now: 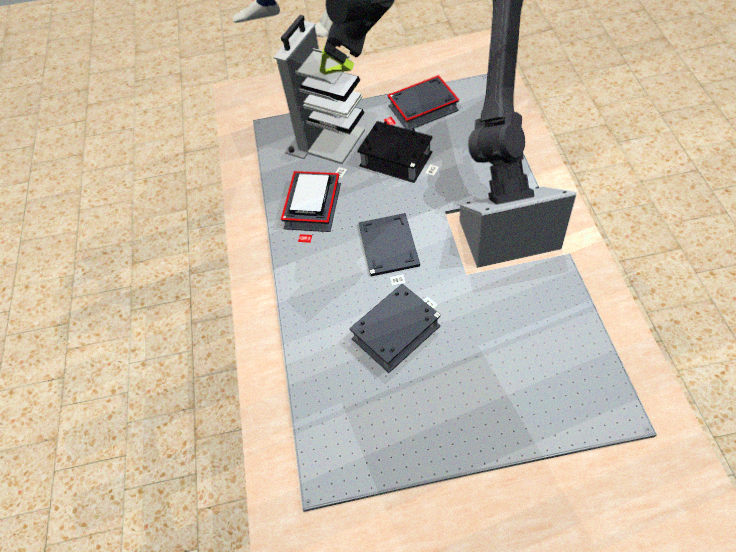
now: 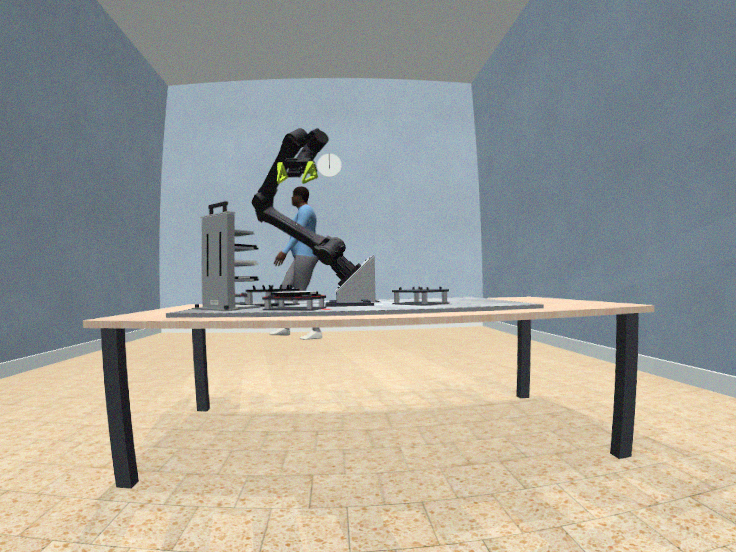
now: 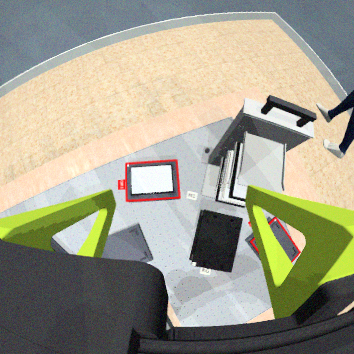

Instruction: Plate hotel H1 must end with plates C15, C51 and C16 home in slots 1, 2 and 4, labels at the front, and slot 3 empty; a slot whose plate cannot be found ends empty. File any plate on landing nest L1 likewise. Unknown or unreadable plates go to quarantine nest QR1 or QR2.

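Places are measured from the arm's base along level axes (x ahead, y left, z up), in millimetres.
Pixels of known places: gripper, fingertip midpoint: [image 1: 327,55] [image 2: 289,182] [image 3: 178,195]; arm's base, origin of the base link: [image 1: 511,198] [image 2: 350,275].
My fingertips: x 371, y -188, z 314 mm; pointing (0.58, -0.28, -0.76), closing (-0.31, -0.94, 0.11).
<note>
Ahead of a thing's pixels: the offset from my fingertips to its top centre.
Hotel H1 [image 1: 291,98] [image 2: 218,261] [image 3: 232,135] stands upright with a black handle on top. Below its bare grey top shelf {18 mm ahead, 190 mm right, 170 mm down} [image 1: 318,65] [image 3: 260,162] sit a black-edged plate {9 mm ahead, 185 mm right, 209 mm down} [image 1: 329,84], a white plate {9 mm ahead, 185 mm right, 262 mm down} [image 1: 332,102] and a lower dark-edged plate {9 mm ahead, 185 mm right, 315 mm down} [image 1: 335,120]. Their labels are not readable. Another white-topped plate {100 mm ahead, 31 mm left, 367 mm down} [image 1: 309,193] [image 3: 151,180] lies on a red-rimmed quarantine nest {100 mm ahead, 31 mm left, 375 mm down} [image 1: 306,226] [image 3: 152,200], its red tag blurred. My gripper [image 1: 338,65] [image 2: 294,178] [image 3: 178,195] is open and empty, high above the mat beside the hotel. No plate shows on the grey pegged nest {63 mm back, 438 mm left, 362 mm down} [image 1: 395,326] [image 2: 420,291].
A second red-rimmed nest {238 mm back, 274 mm right, 375 mm down} [image 1: 423,98] [image 3: 285,240] stands at the back, bare on top. The black nest RG {135 mm back, 92 mm right, 346 mm down} [image 1: 395,142] [image 3: 216,240] stands beside the hotel. A flat grey nest {78 mm back, 192 mm left, 403 mm down} [image 1: 389,243] [image 3: 131,243] lies mid-mat. A person [image 2: 304,219] is behind the table [image 2: 416,319].
</note>
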